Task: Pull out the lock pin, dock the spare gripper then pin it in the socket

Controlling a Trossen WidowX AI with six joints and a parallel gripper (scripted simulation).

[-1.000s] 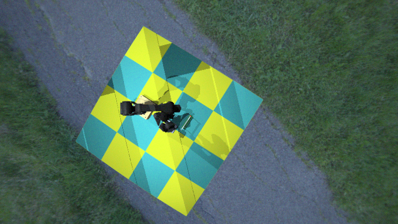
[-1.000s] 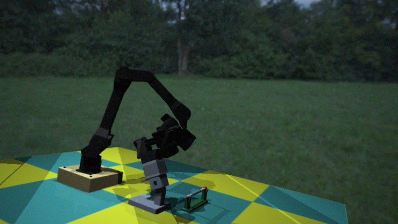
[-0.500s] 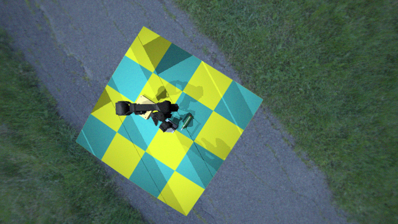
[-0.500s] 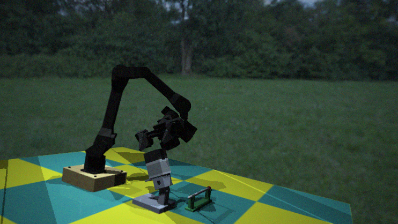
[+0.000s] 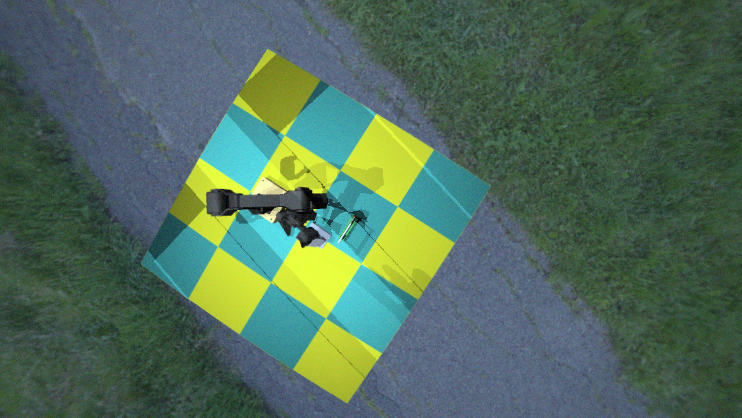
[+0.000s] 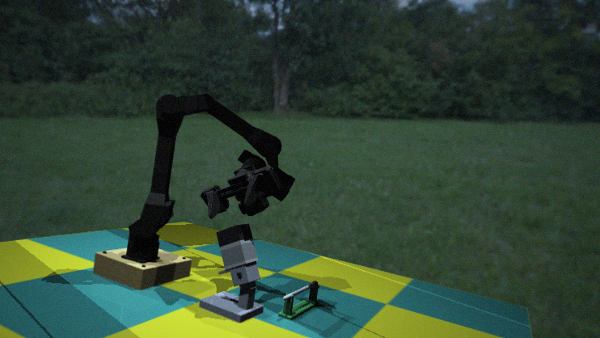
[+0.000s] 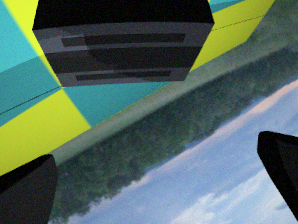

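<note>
My gripper tip is now 180 mm above the green cradle, 150 mm short of it and 120 mm to the right of it. Round my gripper tip: socket (150 mm below, 40 mm ahead, 10 mm to the left); spare gripper (80 mm below, 30 mm ahead, 10 mm to the left).
</note>
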